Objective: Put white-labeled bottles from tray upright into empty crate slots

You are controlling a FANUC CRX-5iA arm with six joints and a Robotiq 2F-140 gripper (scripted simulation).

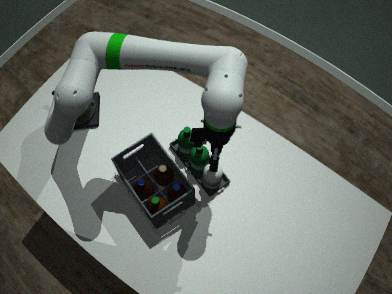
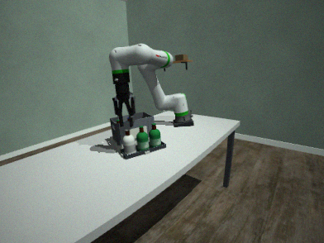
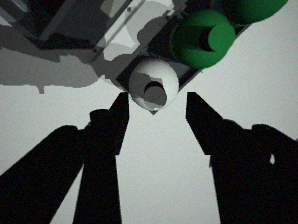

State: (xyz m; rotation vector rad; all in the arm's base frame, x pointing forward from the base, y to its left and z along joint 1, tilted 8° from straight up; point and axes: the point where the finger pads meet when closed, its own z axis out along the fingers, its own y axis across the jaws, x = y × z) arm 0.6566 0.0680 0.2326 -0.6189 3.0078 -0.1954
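Now: the white-labeled bottle 13 cm below my hand. Round my hand: dark tray: 8 cm behind, 3 cm to the left, 20 cm below; dark crate: 17 cm behind, 15 cm to the right, 13 cm below.
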